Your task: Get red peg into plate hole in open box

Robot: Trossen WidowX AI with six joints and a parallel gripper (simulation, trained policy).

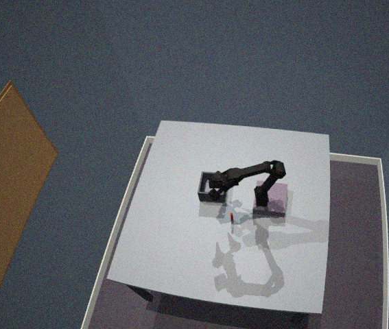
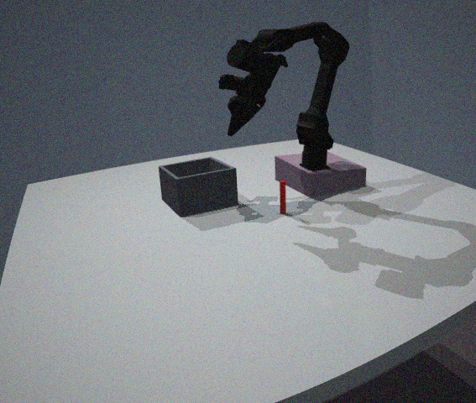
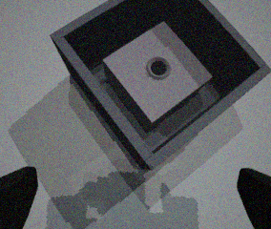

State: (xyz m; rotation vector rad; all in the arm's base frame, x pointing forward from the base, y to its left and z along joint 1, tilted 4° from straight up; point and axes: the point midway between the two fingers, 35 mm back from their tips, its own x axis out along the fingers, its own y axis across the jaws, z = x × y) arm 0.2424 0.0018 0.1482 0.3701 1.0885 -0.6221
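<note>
My gripper tip is now 7 cm past the red peg, 10 cm to the right of it and 16 cm above it. Round my gripper tip: dark box: 7 cm ahead, 10 cm to the right, 17 cm below; pale plate: 7 cm ahead, 10 cm to the right, 15 cm below.
</note>
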